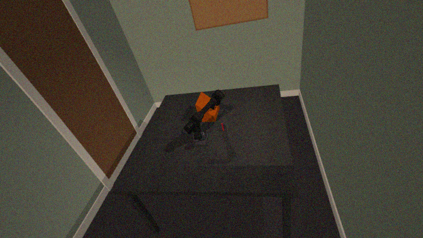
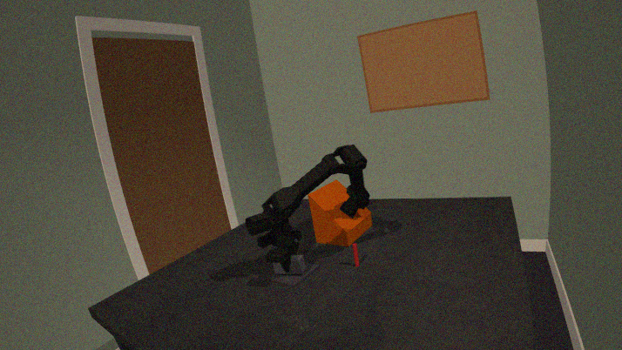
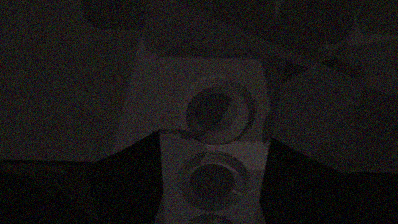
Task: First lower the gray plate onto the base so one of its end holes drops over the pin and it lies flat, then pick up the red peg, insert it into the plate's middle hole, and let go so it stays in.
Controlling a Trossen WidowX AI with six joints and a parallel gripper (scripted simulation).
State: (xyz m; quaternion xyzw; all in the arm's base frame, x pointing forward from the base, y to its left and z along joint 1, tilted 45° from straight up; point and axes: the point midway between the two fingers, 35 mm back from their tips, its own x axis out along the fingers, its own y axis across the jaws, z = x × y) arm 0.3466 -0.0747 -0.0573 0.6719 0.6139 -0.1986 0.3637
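The gray plate is 2 cm above my gripper tip. From my gripper tip the other things lie so: red peg 20 cm to the left, 9 cm behind, 1 cm above; dark base 2 cm to the left, 2 cm below, 1 cm behind.
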